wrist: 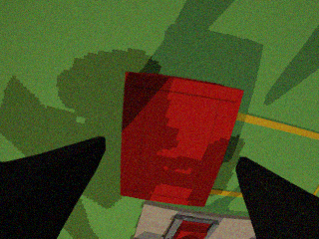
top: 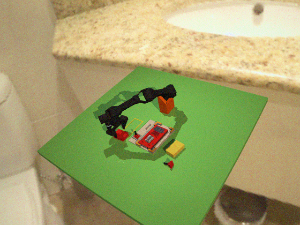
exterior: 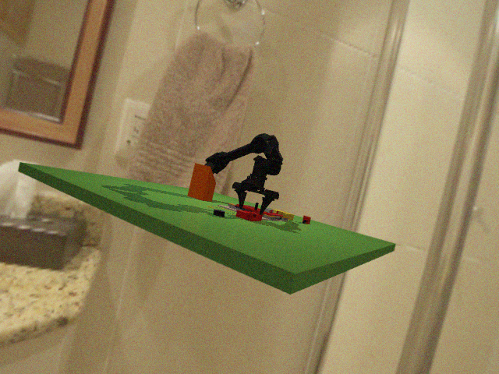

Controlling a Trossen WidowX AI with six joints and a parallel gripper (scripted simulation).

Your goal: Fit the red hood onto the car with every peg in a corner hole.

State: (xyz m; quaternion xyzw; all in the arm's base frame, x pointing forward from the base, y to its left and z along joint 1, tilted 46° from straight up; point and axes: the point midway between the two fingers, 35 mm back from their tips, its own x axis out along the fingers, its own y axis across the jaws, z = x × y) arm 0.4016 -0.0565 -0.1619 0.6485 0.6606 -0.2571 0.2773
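Now: the red hood 1 cm below my gripper tip. The rest, counted from my gripper tip: black wheel 4 cm behind, 15 cm to the right, 2 cm below; yellow block 6 cm behind, 42 cm to the left, 1 cm below; jig 9 cm behind, 22 cm to the left, 2 cm below.
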